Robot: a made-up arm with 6 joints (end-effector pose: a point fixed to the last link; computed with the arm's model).
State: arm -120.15 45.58 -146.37 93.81 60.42 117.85
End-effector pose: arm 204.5 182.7 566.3 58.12 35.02 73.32
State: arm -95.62 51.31 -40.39 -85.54 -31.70 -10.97
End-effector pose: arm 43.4 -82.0 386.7 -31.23 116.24 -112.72
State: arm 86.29 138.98 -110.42 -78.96 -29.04 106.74
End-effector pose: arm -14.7 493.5 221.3 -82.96 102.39 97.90
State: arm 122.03 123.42 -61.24 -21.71 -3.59 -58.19
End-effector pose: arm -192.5 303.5 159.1 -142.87 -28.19 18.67
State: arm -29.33 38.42 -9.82 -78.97 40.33 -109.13
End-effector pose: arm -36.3 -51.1 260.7 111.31 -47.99 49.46
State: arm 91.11 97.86 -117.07 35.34 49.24 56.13
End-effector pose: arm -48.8 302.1 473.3 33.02 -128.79 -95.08
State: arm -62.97 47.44 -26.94 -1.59 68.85 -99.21
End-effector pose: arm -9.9 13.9 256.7 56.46 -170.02 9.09
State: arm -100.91 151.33 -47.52 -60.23 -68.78 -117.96
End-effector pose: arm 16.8 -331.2 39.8 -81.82 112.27 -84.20
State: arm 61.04 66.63 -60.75 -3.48 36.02 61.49
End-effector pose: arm 75.1 128.4 379.2 -1.64 140.33 59.44
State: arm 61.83 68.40 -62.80 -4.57 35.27 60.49
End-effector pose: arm 79.1 138.1 383.9 -4.51 138.75 59.46
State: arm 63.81 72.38 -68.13 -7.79 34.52 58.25
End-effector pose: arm 87.1 160.1 395.2 -11.34 134.76 58.68
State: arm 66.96 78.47 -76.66 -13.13 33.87 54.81
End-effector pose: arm 96.4 194.9 411.1 -21.30 127.92 56.93
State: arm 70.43 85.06 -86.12 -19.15 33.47 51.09
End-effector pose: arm 101.9 233.7 425.5 -30.91 119.70 54.60
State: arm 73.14 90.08 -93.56 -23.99 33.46 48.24
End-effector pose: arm 102.8 263.3 434.7 -37.36 112.91 52.42
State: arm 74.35 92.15 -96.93 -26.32 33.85 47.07
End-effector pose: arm 102.2 275.1 438.7 -39.78 109.89 51.15
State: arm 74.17 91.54 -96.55 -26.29 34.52 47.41
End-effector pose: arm 102.5 271.0 439.3 -39.14 110.50 50.85
